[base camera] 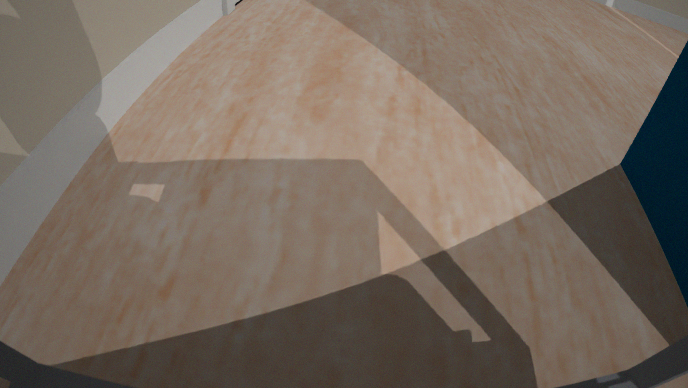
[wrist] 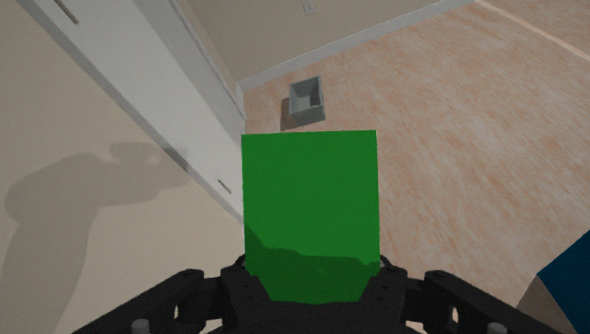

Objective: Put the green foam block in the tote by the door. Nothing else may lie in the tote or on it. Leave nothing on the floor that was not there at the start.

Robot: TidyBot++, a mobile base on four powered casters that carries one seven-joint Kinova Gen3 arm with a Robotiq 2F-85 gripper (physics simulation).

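Places are measured from the arm's base along level axes (x left, y down, z back), in metres.
Where they show: gripper, fingertip midpoint: (wrist: pixel 311 262).
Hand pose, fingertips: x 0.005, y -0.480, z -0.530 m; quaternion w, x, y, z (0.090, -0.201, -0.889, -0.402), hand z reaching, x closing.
Observation:
Things, the pixels of their top centre, and the offset from my fingertips. "spot": a spot on its surface instead. Level surfaces: height alone.
- green foam block at its top centre: (wrist: pixel 272 164) dx -0.012, dy -0.085, dz -0.005 m
- grey tote at its top centre: (wrist: pixel 304 93) dx -0.195, dy +0.756, dz -1.271 m
- dark blue box-like object at a spot on its surface: (base camera: pixel 665 165) spot: dx -0.527, dy +0.791, dz +0.094 m
- floor at its surface level: dy +0.876 m
The green foam block (wrist: pixel 311 200) is large and square-faced in the middle of the wrist view. My gripper (wrist: pixel 311 262) is shut on it, with a dark finger at each side of its lower part. The grey tote (wrist: pixel 307 111) stands on the floor in the upper middle of the wrist view, beyond the block and near the corner by the door (wrist: pixel 170 85). A dark patch shows inside the tote at its right side; I cannot tell whether it is shadow. The tote does not show in the base camera view.
A dark blue box-like object (base camera: pixel 665 165) (wrist: pixel 570 285) stands at the right. A wall with a pale baseboard (base camera: pixel 65 145) runs along the left of the base camera view. Shadows of the arm fall on the floor (base camera: pixel 310 100) and the wall.

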